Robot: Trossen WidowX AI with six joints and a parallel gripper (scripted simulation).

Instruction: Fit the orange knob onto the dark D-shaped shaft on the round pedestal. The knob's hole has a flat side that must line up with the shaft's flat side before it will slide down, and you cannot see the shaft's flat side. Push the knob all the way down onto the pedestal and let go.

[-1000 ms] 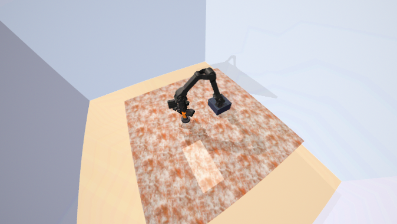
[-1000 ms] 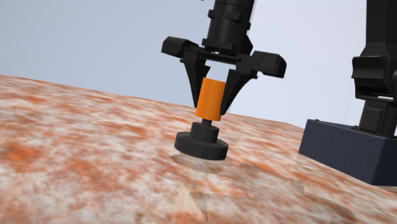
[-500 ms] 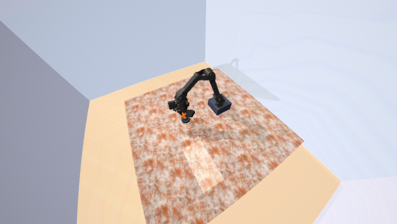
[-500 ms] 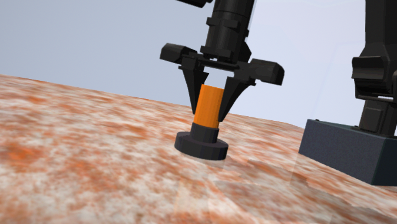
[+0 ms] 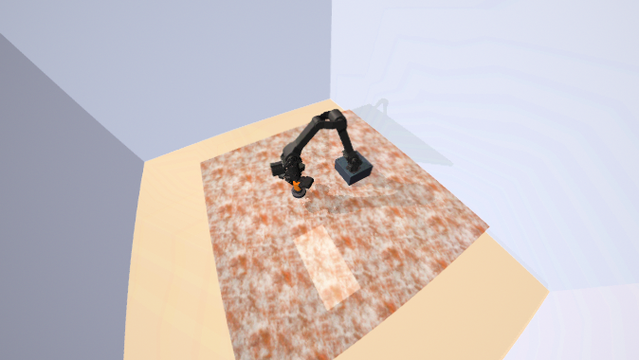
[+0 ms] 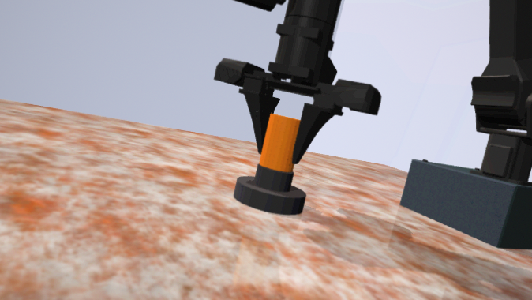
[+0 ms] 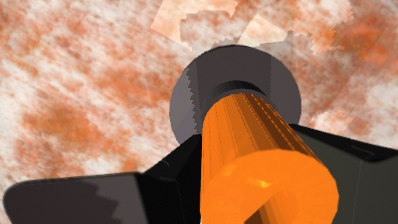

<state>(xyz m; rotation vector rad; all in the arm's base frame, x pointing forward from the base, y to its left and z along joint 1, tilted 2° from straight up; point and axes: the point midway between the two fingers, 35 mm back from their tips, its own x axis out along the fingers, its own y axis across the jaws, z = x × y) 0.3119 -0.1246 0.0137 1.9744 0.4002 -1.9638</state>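
My gripper tip is 2 cm below the orange knob. The rest, counted from my gripper tip: pedestal 2 cm below.
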